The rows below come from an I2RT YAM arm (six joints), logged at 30 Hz.
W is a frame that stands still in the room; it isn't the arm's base.
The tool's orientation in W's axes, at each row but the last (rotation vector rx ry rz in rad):
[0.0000, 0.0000, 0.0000]
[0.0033, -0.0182, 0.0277]
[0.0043, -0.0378, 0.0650]
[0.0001, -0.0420, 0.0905]
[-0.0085, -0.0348, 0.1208]
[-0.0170, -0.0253, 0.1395]
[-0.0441, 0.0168, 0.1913]
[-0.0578, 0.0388, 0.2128]
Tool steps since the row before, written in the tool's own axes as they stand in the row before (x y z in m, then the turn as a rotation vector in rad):
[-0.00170, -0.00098, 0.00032, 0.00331, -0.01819, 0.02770]
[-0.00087, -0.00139, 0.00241, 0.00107, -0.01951, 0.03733]
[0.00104, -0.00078, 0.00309, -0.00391, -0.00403, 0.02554]
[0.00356, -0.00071, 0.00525, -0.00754, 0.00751, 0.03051]
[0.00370, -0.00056, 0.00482, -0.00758, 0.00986, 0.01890]
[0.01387, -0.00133, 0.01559, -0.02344, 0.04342, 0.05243]
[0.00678, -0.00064, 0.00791, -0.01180, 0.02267, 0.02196]
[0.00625, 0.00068, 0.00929, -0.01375, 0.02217, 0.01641]
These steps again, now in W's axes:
[-0.00170, -0.00098, 0.00032, 0.00331, -0.01819, 0.02770]
[-0.00087, -0.00142, 0.00239, 0.00093, -0.01961, 0.03728]
[0.00097, -0.00073, 0.00312, -0.00460, -0.00442, 0.02536]
[0.00339, -0.00040, 0.00540, -0.00946, 0.00674, 0.03015]
[0.00357, -0.00008, 0.00495, -0.00937, 0.00899, 0.01852]
[0.01350, 0.00085, 0.01594, -0.03062, 0.04052, 0.05103]
[0.00688, 0.00102, 0.00779, -0.01563, 0.02099, 0.02123]
[0.00626, 0.00255, 0.00895, -0.01760, 0.01976, 0.01580]

